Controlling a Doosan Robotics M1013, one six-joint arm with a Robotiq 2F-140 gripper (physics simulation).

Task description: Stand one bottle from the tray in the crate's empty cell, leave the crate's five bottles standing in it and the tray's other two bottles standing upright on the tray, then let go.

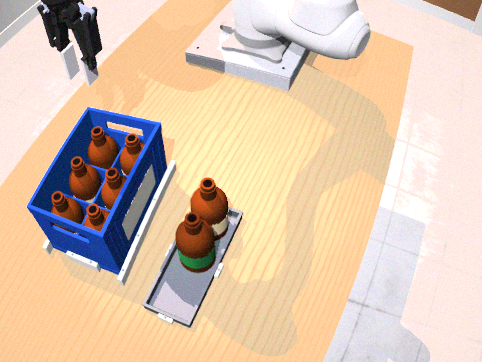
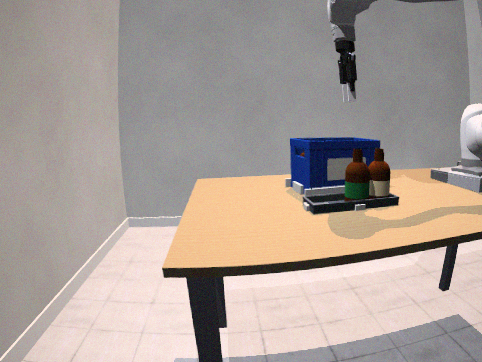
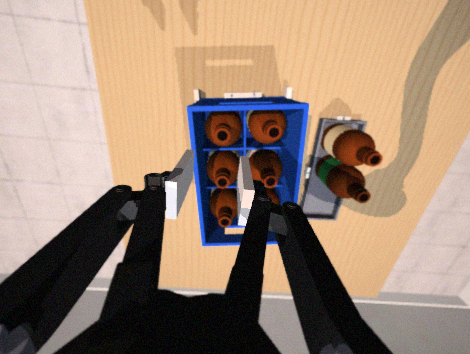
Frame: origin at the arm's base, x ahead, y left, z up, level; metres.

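Seen in the pictures: gripper, fingertip midpoint: [image 1: 83, 77] [image 2: 349, 101] [image 3: 216, 167]; arm's base, link origin: [image 1: 261, 39] [image 2: 478, 171].
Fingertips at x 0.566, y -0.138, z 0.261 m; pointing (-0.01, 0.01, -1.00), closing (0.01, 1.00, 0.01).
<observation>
Pixels of each thing's top centre, then the offset from my fingertips to it. "spot": a spot on its surface instead. Level surfaces: height alone.
- blue crate, top centre: [image 3: 247, 185] [image 1: 92, 163] [image 2: 334, 139] dx +0.086, dy +0.055, dz -0.138 m
- far-corner bottle, top centre: [image 3: 222, 135] [image 1: 96, 130] dx +0.004, dy +0.001, dz -0.150 m
- grey tray, top centre: [image 1: 193, 257] [image 3: 330, 175] [image 2: 352, 196] dx +0.108, dy +0.283, dz -0.287 m
- cream label, surface spot: [image 1: 209, 202] spot: dx +0.032, dy +0.285, dz -0.189 m
- white strip, surface spot: [image 1: 148, 221] spot: dx +0.076, dy +0.158, dz -0.290 m
- wooden table, surface height: dz -0.313 m
My gripper [image 1: 81, 79] [image 2: 346, 98] [image 3: 216, 167] is open and empty, high above the table and clear of the crate and bottles. The blue crate [image 1: 107, 255] [image 2: 318, 170] [image 3: 299, 140] stands upright, and a brown bottle stands in each of its cells, among them a far-corner bottle [image 1: 102, 150] [image 3: 223, 127]; their lower parts are hidden. On the grey tray [image 1: 172, 295] [image 2: 327, 203] [image 3: 322, 202] stand two upright brown bottles, one with a green label [image 1: 195, 242] [image 2: 357, 175] [image 3: 342, 180] and one with a cream label [image 1: 209, 202] [image 2: 380, 172] [image 3: 352, 145]. The end of the tray beside the green-labelled bottle is bare.
A white strip [image 1: 148, 221] lies along the crate's tray side, between crate and tray. Small white blocks hold the edges of crate and tray. The robot's base [image 1: 255, 72] [image 2: 457, 177] stands on the wooden table [image 1: 260, 150] [image 2: 250, 225], away from the crate.
</observation>
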